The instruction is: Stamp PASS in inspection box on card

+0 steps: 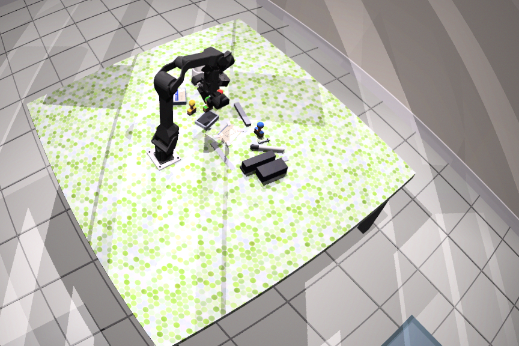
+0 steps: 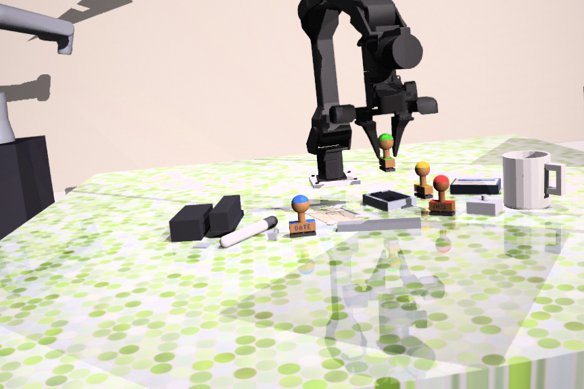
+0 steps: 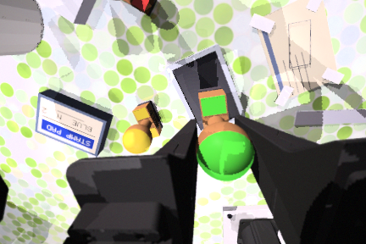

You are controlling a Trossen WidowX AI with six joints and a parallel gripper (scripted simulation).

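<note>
The ink pad lies 80 mm below my gripper tip. Round my gripper tip: red stamp (100 mm ahead, 70 mm to the left, 70 mm below); yellow stamp (70 mm to the left, 70 mm below, 30 mm behind); green-knobbed pass stamp (right at my gripper tip).
</note>
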